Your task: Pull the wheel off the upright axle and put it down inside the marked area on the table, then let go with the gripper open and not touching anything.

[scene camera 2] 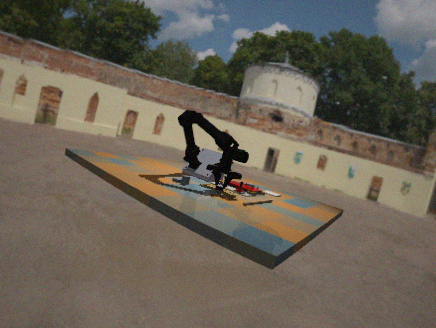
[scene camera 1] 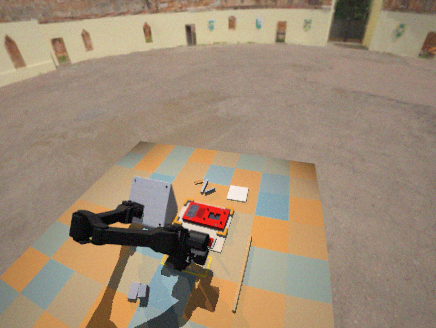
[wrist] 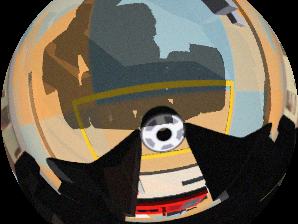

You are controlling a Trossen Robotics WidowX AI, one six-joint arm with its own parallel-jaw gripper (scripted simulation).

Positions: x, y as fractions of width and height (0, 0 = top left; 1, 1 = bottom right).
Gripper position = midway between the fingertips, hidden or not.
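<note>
My gripper (wrist: 0.55, 0.58) is carrying a wheel (wrist: 0.54, 0.52).
</note>
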